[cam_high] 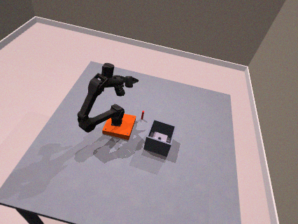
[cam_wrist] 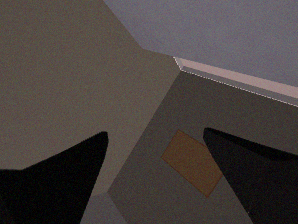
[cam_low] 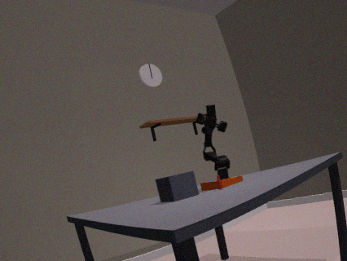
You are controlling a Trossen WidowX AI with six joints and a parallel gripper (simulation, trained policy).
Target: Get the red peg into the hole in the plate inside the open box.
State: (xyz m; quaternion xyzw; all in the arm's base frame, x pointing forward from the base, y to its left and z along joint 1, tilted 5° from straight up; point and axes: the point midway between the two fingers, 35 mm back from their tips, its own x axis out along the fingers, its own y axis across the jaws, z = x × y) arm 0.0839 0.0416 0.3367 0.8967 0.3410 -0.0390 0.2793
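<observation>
Right now the red peg is 8 cm ahead of my gripper tip, 3 cm to the left of it and 33 cm below it. Round my gripper tip: plate (22 cm ahead, 17 cm to the right, 33 cm below).
</observation>
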